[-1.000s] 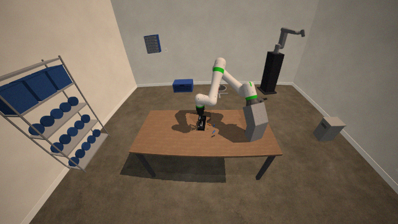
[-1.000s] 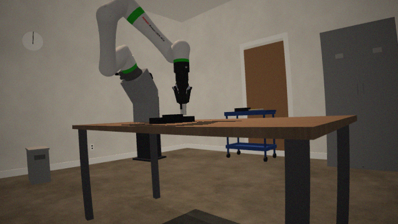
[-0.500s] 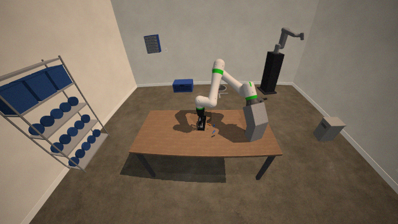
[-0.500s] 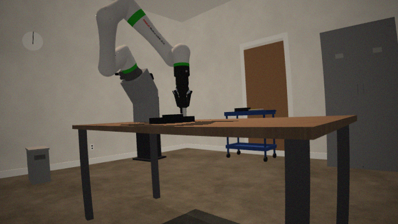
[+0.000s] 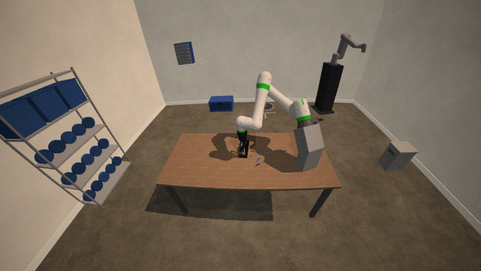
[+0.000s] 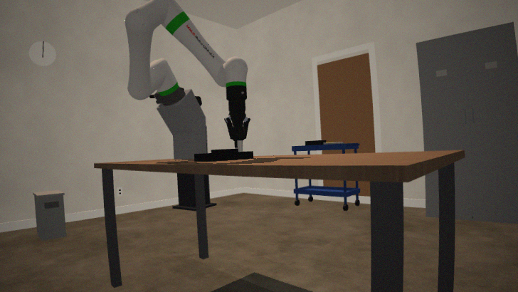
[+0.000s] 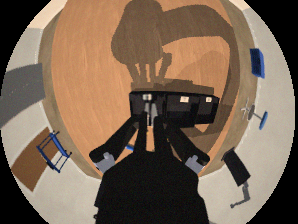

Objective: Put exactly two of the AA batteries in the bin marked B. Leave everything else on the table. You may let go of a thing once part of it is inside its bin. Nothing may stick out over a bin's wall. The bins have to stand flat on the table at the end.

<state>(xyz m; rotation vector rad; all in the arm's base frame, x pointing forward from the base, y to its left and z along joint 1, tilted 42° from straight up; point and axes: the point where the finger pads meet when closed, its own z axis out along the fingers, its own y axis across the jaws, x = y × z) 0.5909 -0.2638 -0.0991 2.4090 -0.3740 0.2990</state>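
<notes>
My hand is 11 cm past the orange battery, 3 cm to the left of it and 4 cm above it. Round my hand: small dark piece (11 cm behind, 17 cm to the left, 4 cm below); then blue AA battery (14 cm behind, 11 cm to the left, 4 cm below).
</notes>
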